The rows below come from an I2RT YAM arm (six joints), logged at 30 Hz.
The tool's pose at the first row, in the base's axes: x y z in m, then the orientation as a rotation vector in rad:
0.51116, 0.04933, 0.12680, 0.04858, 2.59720, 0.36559
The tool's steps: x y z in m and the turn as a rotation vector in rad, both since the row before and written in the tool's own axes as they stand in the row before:
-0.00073, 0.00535, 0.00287, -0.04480, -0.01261, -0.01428
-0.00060, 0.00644, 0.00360, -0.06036, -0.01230, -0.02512
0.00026, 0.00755, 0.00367, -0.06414, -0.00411, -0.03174
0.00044, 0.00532, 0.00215, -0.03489, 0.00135, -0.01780
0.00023, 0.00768, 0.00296, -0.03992, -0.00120, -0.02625
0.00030, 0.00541, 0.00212, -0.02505, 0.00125, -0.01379
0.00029, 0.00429, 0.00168, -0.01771, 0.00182, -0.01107
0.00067, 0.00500, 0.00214, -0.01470, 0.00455, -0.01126
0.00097, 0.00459, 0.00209, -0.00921, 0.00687, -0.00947
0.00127, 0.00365, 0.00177, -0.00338, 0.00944, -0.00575
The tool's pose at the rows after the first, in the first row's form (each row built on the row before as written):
0.51303, 0.05512, 0.12619, 0.01669, 2.57452, 0.41681
0.51491, 0.06224, 0.12547, -0.03445, 2.54615, 0.48328
0.51564, 0.07059, 0.12495, -0.09706, 2.52158, 0.55190
0.51539, 0.07634, 0.12502, -0.13274, 2.51045, 0.58897
0.51502, 0.08454, 0.12561, -0.17989, 2.49279, 0.62849
0.51442, 0.09031, 0.12604, -0.20679, 2.48368, 0.65433
0.51379, 0.09487, 0.12641, -0.22776, 2.47752, 0.67202
0.51276, 0.10025, 0.12657, -0.24889, 2.47455, 0.68593
0.51149, 0.10523, 0.12646, -0.26671, 2.47570, 0.69377
0.51006, 0.10921, 0.12602, -0.27888, 2.48197, 0.69589

